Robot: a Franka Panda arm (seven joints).
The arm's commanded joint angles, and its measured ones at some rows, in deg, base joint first. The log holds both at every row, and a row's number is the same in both.
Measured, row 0:
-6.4, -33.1, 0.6, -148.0, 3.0, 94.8, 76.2
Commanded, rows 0 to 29:
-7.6, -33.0, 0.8, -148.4, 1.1, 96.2, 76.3
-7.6, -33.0, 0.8, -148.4, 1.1, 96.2, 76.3
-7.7, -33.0, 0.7, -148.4, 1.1, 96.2, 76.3
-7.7, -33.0, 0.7, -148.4, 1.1, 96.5, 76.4
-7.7, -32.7, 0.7, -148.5, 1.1, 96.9, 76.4
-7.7, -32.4, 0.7, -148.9, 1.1, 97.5, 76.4
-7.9, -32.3, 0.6, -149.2, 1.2, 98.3, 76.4
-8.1, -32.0, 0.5, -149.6, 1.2, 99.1, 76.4
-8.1, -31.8, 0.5, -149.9, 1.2, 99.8, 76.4
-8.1, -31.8, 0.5, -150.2, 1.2, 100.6, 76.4
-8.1, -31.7, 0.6, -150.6, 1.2, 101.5, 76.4
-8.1, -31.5, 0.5, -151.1, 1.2, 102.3, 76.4
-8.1, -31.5, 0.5, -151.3, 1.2, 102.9, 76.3
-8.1, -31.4, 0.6, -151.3, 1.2, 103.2, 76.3
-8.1, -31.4, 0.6, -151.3, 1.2, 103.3, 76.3
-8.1, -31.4, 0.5, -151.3, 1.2, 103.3, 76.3
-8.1, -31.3, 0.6, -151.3, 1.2, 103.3, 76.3
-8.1, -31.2, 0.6, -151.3, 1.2, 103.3, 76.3
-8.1, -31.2, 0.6, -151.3, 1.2, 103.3, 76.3
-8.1, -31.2, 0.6, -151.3, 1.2, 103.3, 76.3
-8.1, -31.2, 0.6, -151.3, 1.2, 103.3, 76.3
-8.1, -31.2, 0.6, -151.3, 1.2, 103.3, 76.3
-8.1, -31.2, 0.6, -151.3, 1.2, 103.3, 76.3
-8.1, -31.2, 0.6, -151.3, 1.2, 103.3, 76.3
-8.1, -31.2, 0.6, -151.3, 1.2, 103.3, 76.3
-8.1, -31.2, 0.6, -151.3, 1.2, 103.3, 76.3
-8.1, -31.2, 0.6, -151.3, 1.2, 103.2, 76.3
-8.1, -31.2, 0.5, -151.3, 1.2, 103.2, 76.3
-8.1, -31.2, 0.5, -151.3, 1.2, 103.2, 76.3
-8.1, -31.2, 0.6, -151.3, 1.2, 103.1, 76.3
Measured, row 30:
-7.5, -31.7, 0.4, -150.2, 2.1, 100.4, 76.2
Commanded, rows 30 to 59:
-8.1, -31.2, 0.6, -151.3, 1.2, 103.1, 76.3
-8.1, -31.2, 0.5, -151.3, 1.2, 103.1, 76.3
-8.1, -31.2, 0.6, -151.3, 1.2, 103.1, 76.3
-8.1, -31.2, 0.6, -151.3, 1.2, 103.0, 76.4
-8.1, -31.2, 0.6, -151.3, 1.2, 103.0, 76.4
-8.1, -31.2, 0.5, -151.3, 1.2, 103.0, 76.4
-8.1, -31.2, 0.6, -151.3, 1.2, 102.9, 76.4
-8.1, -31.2, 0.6, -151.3, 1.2, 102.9, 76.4
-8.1, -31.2, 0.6, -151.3, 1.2, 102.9, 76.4
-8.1, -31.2, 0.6, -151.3, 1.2, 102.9, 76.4
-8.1, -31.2, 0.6, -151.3, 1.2, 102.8, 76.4
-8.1, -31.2, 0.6, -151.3, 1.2, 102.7, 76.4
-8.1, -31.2, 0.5, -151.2, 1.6, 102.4, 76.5
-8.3, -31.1, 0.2, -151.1, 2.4, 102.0, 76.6
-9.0, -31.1, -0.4, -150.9, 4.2, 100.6, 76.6
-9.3, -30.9, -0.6, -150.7, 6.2, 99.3, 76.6
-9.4, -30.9, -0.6, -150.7, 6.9, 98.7, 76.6
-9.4, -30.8, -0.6, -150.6, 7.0, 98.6, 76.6
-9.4, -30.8, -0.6, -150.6, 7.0, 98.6, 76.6
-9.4, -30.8, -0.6, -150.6, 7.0, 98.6, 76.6
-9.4, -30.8, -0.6, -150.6, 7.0, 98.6, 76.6
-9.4, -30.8, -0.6, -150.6, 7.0, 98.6, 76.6
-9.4, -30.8, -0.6, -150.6, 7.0, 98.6, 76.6
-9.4, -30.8, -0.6, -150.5, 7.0, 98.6, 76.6
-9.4, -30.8, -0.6, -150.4, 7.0, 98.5, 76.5
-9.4, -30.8, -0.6, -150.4, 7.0, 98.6, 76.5
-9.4, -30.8, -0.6, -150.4, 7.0, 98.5, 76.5
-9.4, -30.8, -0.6, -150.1, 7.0, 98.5, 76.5
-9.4, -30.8, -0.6, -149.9, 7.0, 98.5, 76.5
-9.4, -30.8, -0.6, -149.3, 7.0, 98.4, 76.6
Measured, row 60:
-9.3, -31.0, -0.7, -150.3, 6.1, 99.6, 76.2
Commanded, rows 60 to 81:
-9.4, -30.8, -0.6, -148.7, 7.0, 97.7, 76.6
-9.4, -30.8, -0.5, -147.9, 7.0, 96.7, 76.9
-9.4, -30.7, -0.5, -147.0, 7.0, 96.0, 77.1
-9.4, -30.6, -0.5, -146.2, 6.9, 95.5, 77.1
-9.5, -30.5, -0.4, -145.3, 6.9, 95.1, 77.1
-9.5, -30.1, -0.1, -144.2, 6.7, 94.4, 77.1
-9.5, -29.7, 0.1, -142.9, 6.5, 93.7, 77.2
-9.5, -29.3, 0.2, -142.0, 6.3, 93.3, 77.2
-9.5, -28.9, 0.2, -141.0, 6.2, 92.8, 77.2
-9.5, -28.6, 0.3, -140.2, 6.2, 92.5, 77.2
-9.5, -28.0, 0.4, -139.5, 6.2, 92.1, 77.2
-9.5, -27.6, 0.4, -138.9, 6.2, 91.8, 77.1
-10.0, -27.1, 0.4, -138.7, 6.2, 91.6, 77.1
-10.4, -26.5, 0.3, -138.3, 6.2, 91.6, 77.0
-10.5, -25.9, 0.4, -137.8, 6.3, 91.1, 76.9
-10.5, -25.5, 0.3, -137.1, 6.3, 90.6, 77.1
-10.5, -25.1, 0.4, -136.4, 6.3, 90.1, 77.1
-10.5, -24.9, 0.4, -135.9, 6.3, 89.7, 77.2
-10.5, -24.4, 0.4, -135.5, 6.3, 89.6, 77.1
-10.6, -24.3, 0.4, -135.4, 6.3, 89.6, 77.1
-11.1, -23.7, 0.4, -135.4, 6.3, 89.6, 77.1
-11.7, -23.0, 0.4, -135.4, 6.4, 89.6, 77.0
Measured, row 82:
-9.8, -25.2, -0.3, -137.2, 6.2, 91.0, 76.2
